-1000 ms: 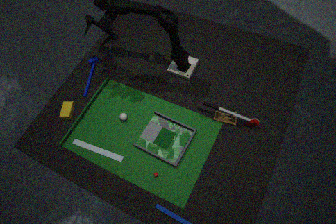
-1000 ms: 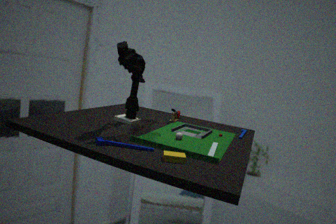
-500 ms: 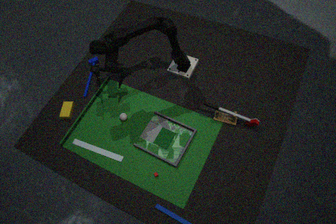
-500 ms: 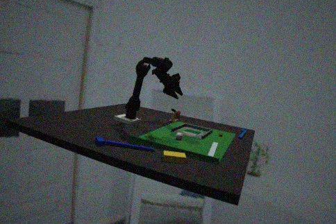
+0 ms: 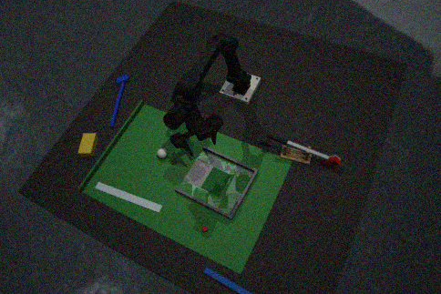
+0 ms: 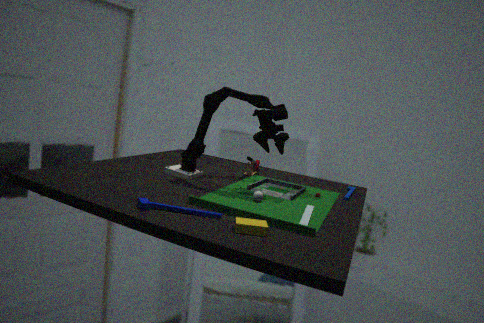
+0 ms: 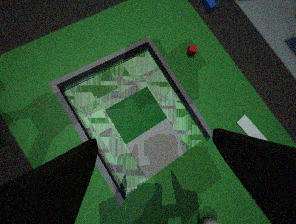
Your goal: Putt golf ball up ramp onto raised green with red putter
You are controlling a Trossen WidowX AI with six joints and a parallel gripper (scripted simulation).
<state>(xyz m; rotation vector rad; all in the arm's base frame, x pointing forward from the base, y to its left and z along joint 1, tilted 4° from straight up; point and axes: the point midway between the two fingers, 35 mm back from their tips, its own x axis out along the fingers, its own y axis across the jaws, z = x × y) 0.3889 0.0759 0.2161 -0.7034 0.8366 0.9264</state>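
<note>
Now: gripper tip 23 cm past the wooden stand, 26 cm to the right of it and 15 cm above it. Also, from my gripper tip: small red marker 21 cm ahead, 11 cm to the left, 17 cm below; white golf ball 3 cm ahead, 21 cm to the right, 16 cm below; green mat 7 cm ahead, 8 cm to the right, 18 cm below.
</note>
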